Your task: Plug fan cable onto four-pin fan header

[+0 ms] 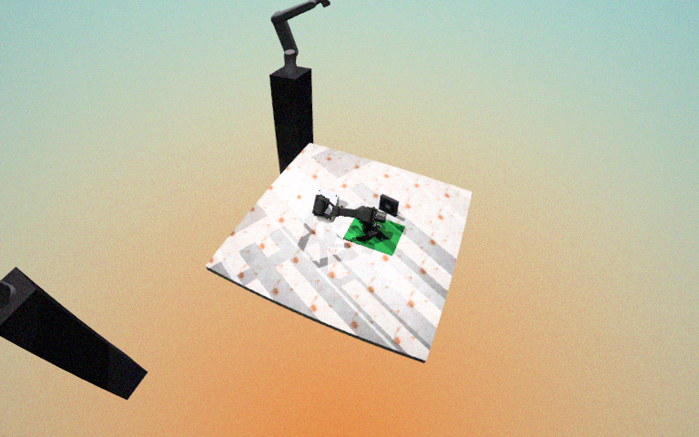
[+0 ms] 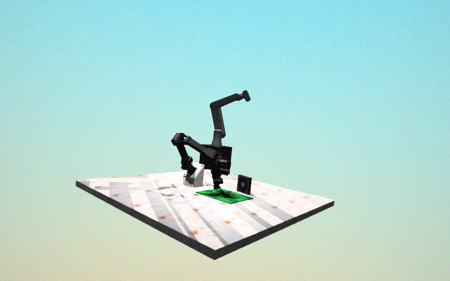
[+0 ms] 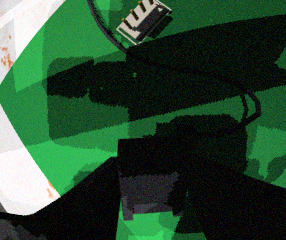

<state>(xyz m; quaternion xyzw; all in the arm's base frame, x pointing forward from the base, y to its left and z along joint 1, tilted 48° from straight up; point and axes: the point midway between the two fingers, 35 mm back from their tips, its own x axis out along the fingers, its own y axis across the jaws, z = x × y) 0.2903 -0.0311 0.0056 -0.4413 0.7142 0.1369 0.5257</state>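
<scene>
Right now the green board is 5 cm ahead of my gripper tip, 2 cm to the left of it and 6 cm below it. The rest, counted from my gripper tip: dark fan plug 1 cm to the right; then black fan 6 cm ahead, 20 cm to the left, 1 cm above.
</scene>
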